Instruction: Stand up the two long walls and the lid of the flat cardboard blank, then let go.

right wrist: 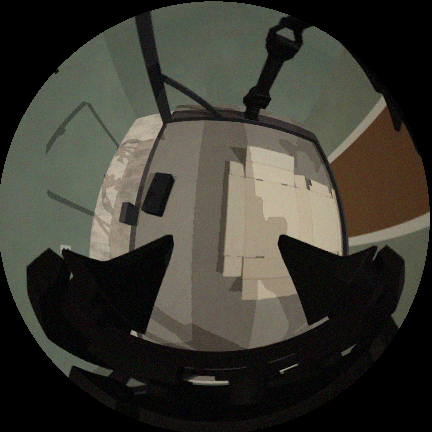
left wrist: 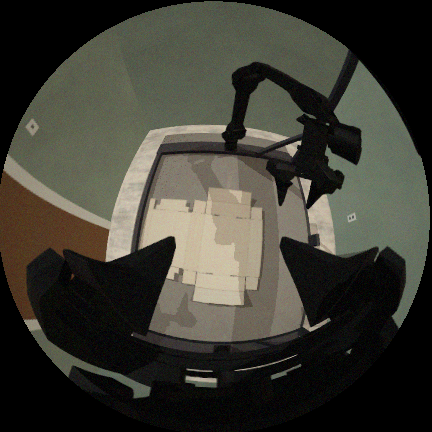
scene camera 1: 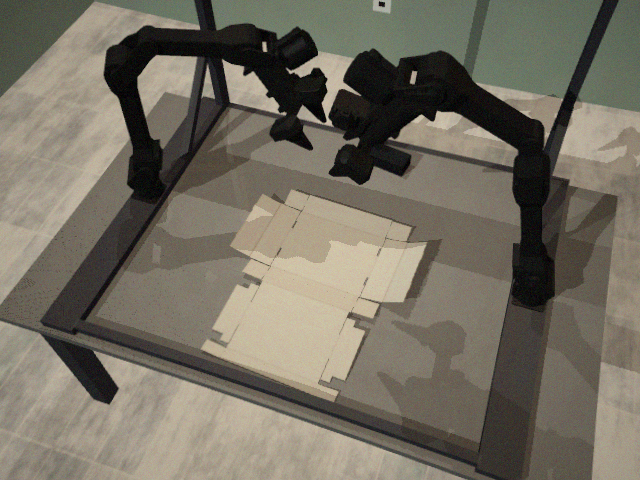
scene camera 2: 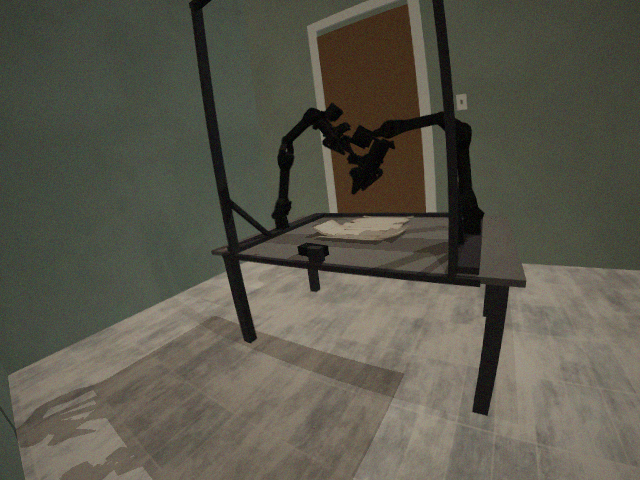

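Pixels of known places: left gripper, fingertip midpoint: (left wrist: 229,242) (scene camera 1: 337,156) (scene camera 2: 349,154); right gripper, fingertip midpoint: (right wrist: 227,240) (left wrist: 294,206) (scene camera 1: 318,135) (scene camera 2: 357,192); left arm's base at its link origin: (right wrist: 250,116) (left wrist: 221,349) (scene camera 1: 529,296) (scene camera 2: 282,228); right arm's base at its link origin: (left wrist: 230,146) (scene camera 1: 149,191) (scene camera 2: 471,232).
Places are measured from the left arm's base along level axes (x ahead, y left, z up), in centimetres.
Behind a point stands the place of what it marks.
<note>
The pale cardboard blank (scene camera 1: 336,253) @(x 42.6, y 1.5, z -1.8 cm) (scene camera 2: 369,225) @(x 44.2, y 12.8, z -1.2 cm) (left wrist: 225,250) @(x 42.3, y 1.3, z -1.8 cm) (right wrist: 277,200) @(x 39.7, y 3.2, z -1.8 cm) lies spread out on the table. Its far long wall (scene camera 1: 356,210) @(x 41.9, y -11.4, z -0.8 cm) (left wrist: 255,240) @(x 46.2, y -9.6, z -1.3 cm) (right wrist: 235,215) @(x 44.7, y -9.5, z -1.2 cm) and the long strip beside the lid (scene camera 1: 310,287) @(x 45.0, y 12.4, z -1.3 cm) (left wrist: 195,235) @(x 47.0, y 12.3, z -1.3 cm) look flat. The lid (scene camera 1: 289,322) @(x 46.1, y 22.1, z -1.2 cm) (left wrist: 167,225) @(x 49.8, y 23.4, z -1.2 cm) lies flat toward the picture's near table edge. The side flaps (scene camera 1: 410,271) @(x 25.0, y 3.0, z 1.4 cm) (scene camera 1: 258,222) @(x 62.7, y -0.1, z -0.4 cm) tilt up slightly. My left gripper (scene camera 1: 338,142) @(x 41.4, y 4.2, z 33.1 cm) (scene camera 2: 347,139) (left wrist: 229,242) @(x 41.4, y 4.2, z 33.1 cm) is open and empty, high above the table. My right gripper (scene camera 1: 318,135) @(x 52.1, y -13.9, z 18.2 cm) (left wrist: 294,206) @(x 52.1, y -13.9, z 18.2 cm) (right wrist: 227,240) @(x 52.1, y -13.9, z 18.2 cm) is open and empty, close beside it.
A black block (scene camera 1: 391,160) @(x 38.0, y -27.5, z 1.6 cm) (scene camera 2: 312,251) (right wrist: 158,194) @(x 40.7, y -28.5, z 1.6 cm) sits at the table's far edge in scene camera 1. Dark posts (scene camera 2: 210,113) @(x 4.0, y -36.8, z 56.4 cm) (scene camera 2: 448,155) @(x 88.0, y -38.0, z 28.9 cm) rise from the table's edge. The two forearms converge over the far half in scene camera 1, with little space between the grippers.
</note>
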